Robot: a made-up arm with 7 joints. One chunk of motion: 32 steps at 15 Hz.
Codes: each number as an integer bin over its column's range. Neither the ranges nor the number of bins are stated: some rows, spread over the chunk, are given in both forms.
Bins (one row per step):
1: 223 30 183 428 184 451 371
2: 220 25 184 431 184 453 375
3: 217 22 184 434 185 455 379
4: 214 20 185 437 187 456 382
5: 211 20 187 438 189 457 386
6: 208 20 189 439 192 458 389
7: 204 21 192 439 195 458 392
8: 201 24 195 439 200 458 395
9: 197 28 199 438 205 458 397
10: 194 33 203 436 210 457 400
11: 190 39 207 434 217 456 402
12: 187 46 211 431 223 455 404
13: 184 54 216 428 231 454 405
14: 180 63 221 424 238 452 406
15: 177 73 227 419 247 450 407
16: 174 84 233 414 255 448 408
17: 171 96 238 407 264 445 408
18: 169 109 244 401 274 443 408
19: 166 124 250 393 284 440 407
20: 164 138 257 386 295 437 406
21: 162 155 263 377 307 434 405
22: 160 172 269 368 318 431 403
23: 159 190 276 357 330 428 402
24: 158 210 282 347 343 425 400
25: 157 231 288 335 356 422 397
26: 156 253 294 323 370 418 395
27: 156 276 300 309 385 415 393
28: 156 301 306 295 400 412 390
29: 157 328 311 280 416 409 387
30: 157 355 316 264 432 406 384
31: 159 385 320 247 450 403 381
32: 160 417 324 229 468 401 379
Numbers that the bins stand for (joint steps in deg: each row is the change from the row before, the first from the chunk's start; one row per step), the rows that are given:
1: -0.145 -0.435 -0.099 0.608 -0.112 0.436 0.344
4: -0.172 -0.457 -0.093 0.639 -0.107 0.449 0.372
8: -0.210 -0.448 -0.066 0.646 -0.087 0.455 0.405
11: -0.242 -0.416 -0.033 0.629 -0.060 0.449 0.423
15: -0.280 -0.343 0.022 0.576 -0.013 0.433 0.435
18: -0.304 -0.265 0.068 0.513 0.029 0.414 0.438
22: -0.330 -0.130 0.137 0.396 0.098 0.381 0.425
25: -0.339 -0.003 0.189 0.280 0.157 0.356 0.410
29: -0.339 0.206 0.252 0.086 0.251 0.321 0.385
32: -0.330 0.398 0.288 -0.093 0.333 0.299 0.364
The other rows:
2: -0.154 -0.446 -0.096 0.618 -0.112 0.441 0.354
3: -0.163 -0.453 -0.096 0.629 -0.110 0.447 0.364
5: -0.181 -0.457 -0.088 0.643 -0.104 0.452 0.382
6: -0.189 -0.457 -0.082 0.646 -0.099 0.455 0.390
7: -0.201 -0.455 -0.074 0.646 -0.095 0.455 0.397
9: -0.222 -0.440 -0.055 0.643 -0.079 0.455 0.410
10: -0.231 -0.429 -0.044 0.636 -0.071 0.452 0.418
12: -0.251 -0.401 -0.022 0.618 -0.051 0.447 0.428
13: -0.260 -0.384 -0.008 0.608 -0.038 0.444 0.430
14: -0.272 -0.364 0.005 0.594 -0.027 0.438 0.433
16: -0.289 -0.319 0.038 0.558 -0.001 0.427 0.438
17: -0.298 -0.293 0.052 0.534 0.013 0.419 0.438
19: -0.313 -0.233 0.085 0.484 0.045 0.405 0.435
20: -0.319 -0.203 0.104 0.460 0.062 0.397 0.433
21: -0.324 -0.166 0.121 0.428 0.081 0.389 0.430
23: -0.333 -0.091 0.156 0.358 0.117 0.373 0.423
24: -0.336 -0.048 0.173 0.322 0.137 0.364 0.418
26: -0.342 0.045 0.205 0.238 0.179 0.345 0.405
27: -0.342 0.094 0.222 0.188 0.203 0.337 0.400
28: -0.342 0.148 0.238 0.139 0.226 0.329 0.392
30: -0.339 0.264 0.266 0.030 0.276 0.312 0.377
31: -0.333 0.329 0.277 -0.030 0.305 0.304 0.369

